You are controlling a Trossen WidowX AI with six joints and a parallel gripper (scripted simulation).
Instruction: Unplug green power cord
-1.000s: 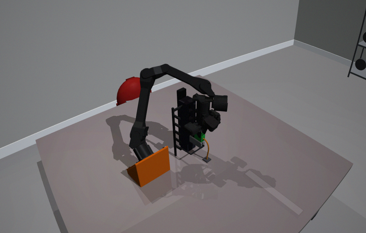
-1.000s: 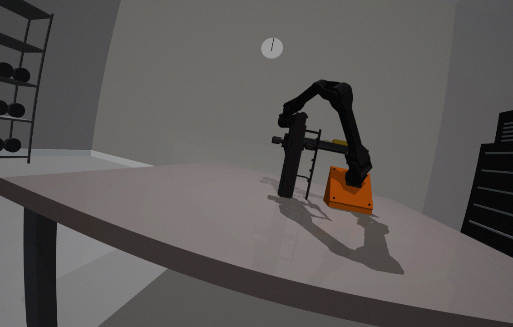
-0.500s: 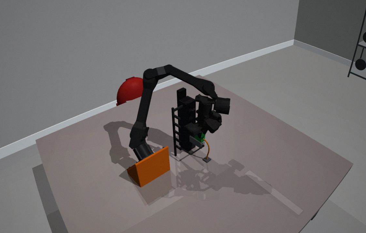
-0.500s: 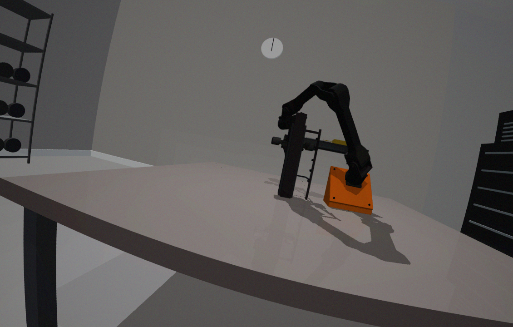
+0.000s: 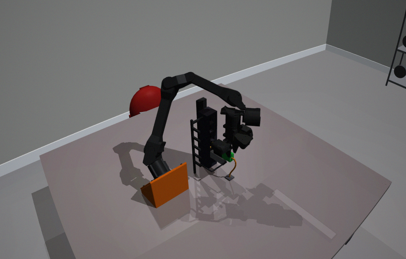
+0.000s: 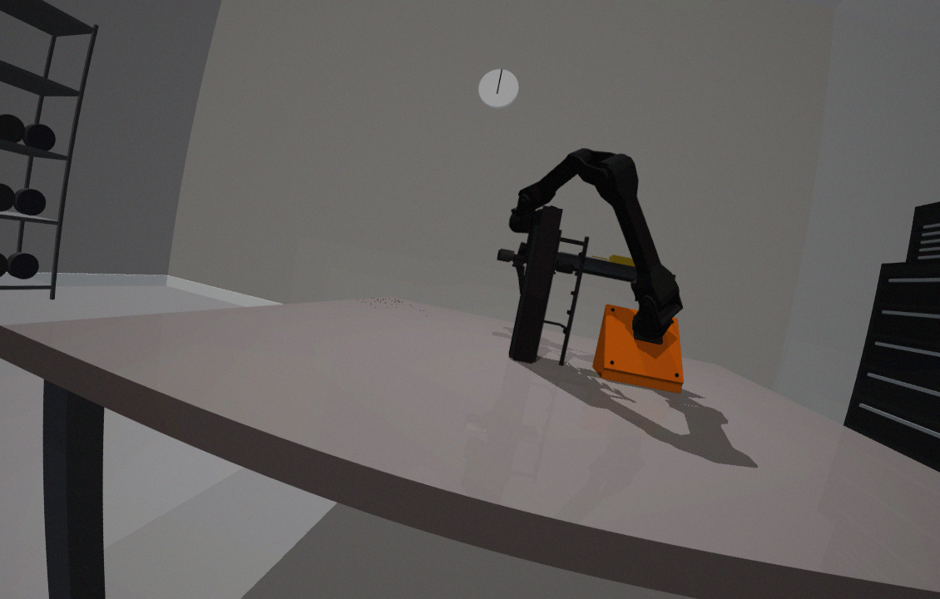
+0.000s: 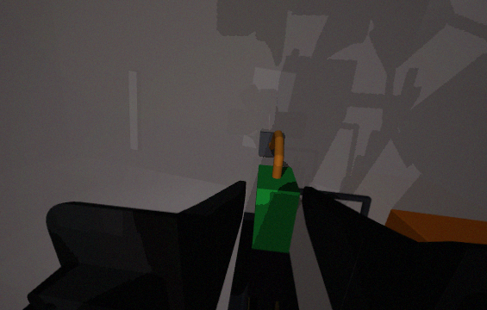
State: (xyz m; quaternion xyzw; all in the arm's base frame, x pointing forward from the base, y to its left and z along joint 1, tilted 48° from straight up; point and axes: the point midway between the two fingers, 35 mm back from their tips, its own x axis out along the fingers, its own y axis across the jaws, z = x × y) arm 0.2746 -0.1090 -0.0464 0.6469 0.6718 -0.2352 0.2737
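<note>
Right now my gripper tip is 40 mm to the right of the green plug and 10 mm past it.
</note>
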